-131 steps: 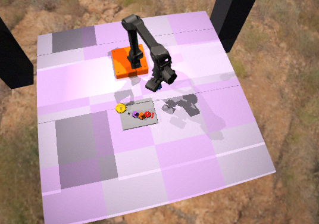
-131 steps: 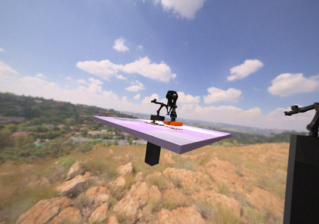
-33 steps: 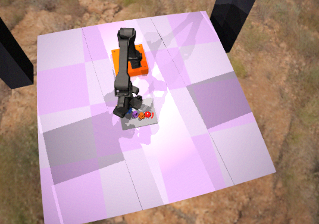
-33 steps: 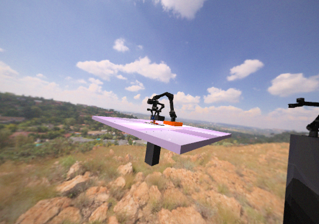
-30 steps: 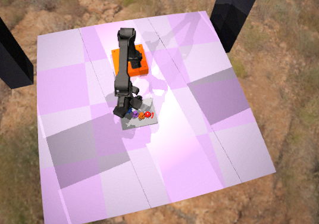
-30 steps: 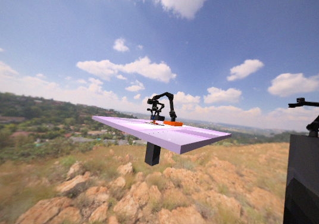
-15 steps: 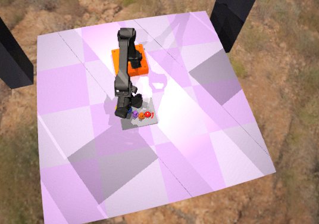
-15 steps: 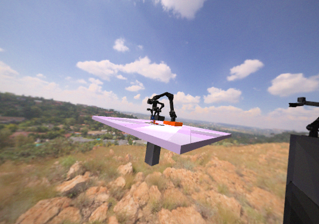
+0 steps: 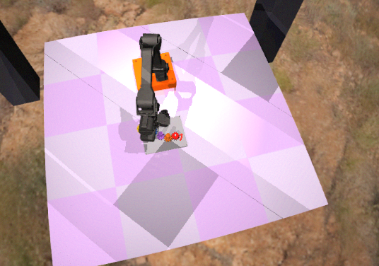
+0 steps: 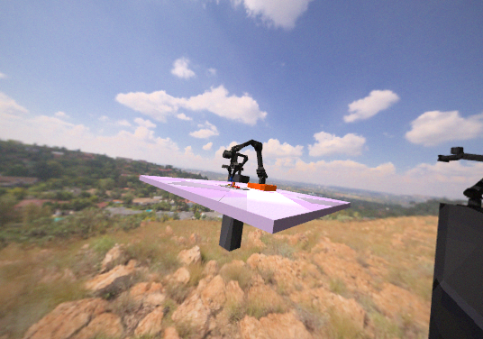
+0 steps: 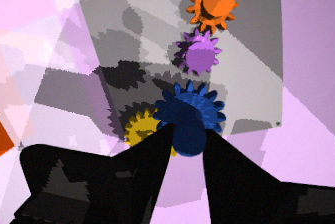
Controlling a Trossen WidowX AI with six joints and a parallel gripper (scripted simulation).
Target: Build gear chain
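Right now my gripper tip is 5 cm above the purple gear, 4 cm to the right of it and 2 cm short of it. The rest, counted from my gripper tip: orange gear (7 cm to the left, 5 cm below, 3 cm ahead); then blue gear (1 cm below); then yellow gear (6 cm below, 4 cm to the right, 4 cm behind).
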